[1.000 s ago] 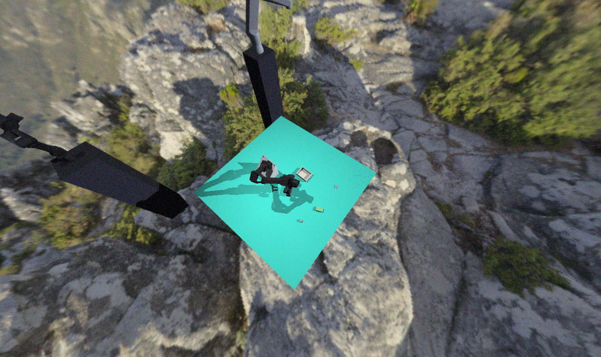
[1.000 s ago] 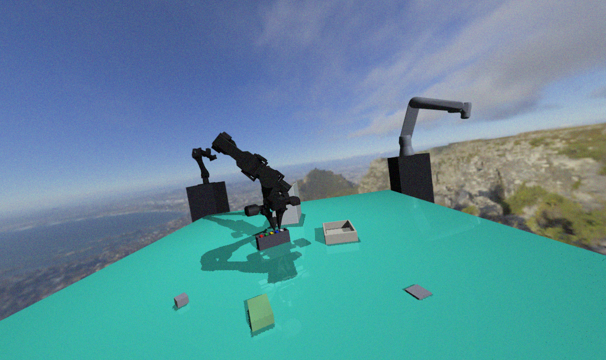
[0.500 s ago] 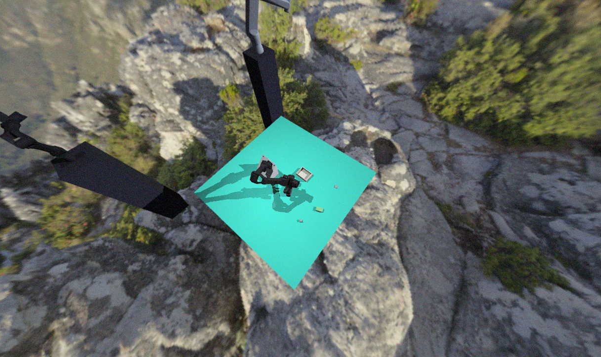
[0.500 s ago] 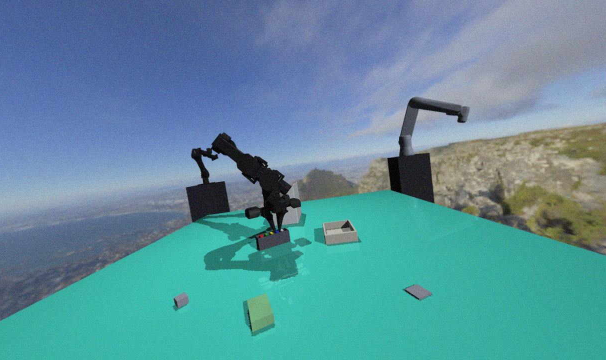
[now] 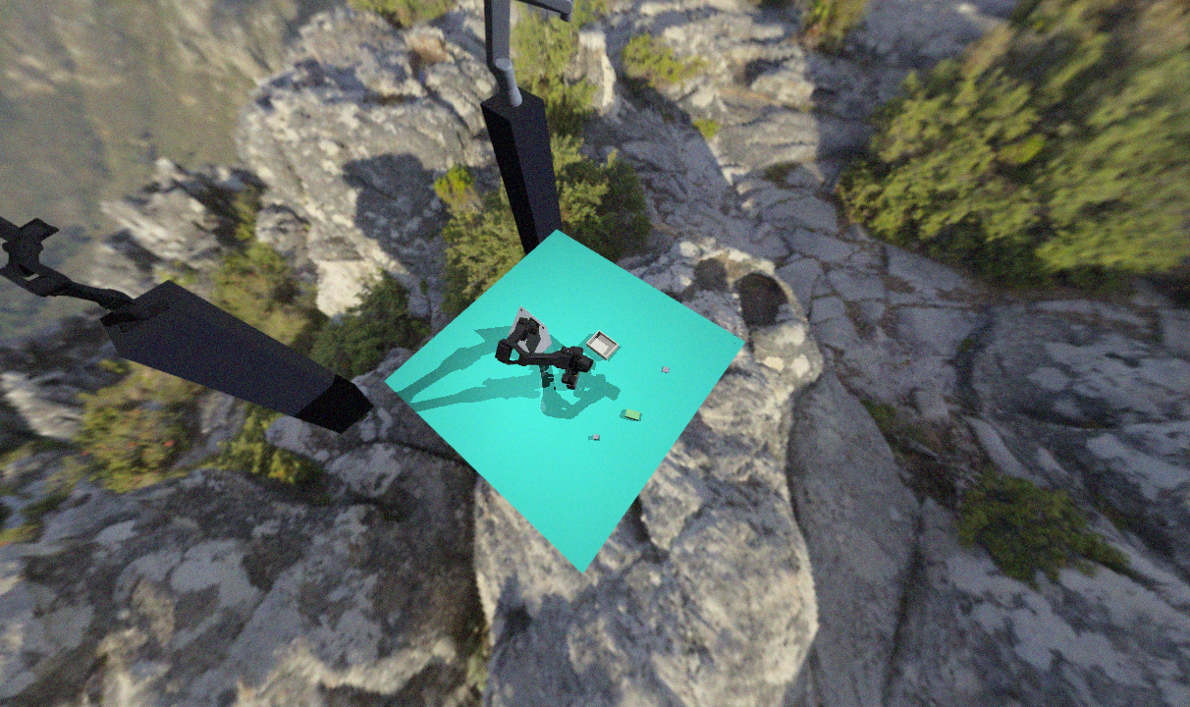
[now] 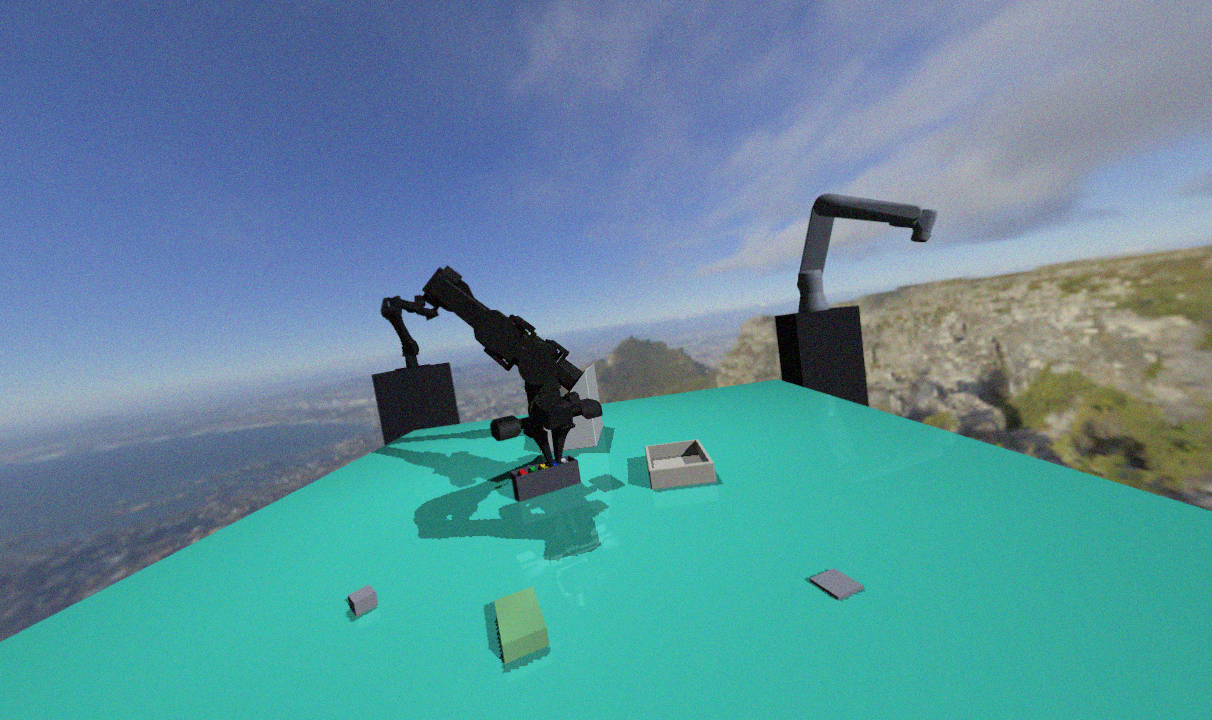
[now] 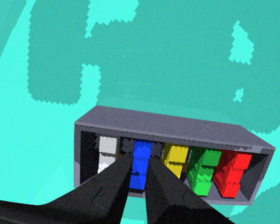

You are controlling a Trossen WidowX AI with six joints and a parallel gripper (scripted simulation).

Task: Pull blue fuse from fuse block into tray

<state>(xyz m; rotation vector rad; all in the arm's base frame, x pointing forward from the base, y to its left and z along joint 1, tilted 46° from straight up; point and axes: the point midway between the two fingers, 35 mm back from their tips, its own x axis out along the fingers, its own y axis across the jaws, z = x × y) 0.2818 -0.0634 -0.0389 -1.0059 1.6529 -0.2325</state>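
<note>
My gripper tip is now 10 mm above the blue fuse. From my gripper tip the other things lie so: white fuse: 20 mm to the left, 10 mm below, 10 mm behind; then green fuse: 30 mm to the right, 20 mm ahead, 10 mm below; then yellow fuse: 20 mm to the right, 10 mm below, 10 mm ahead.
</note>
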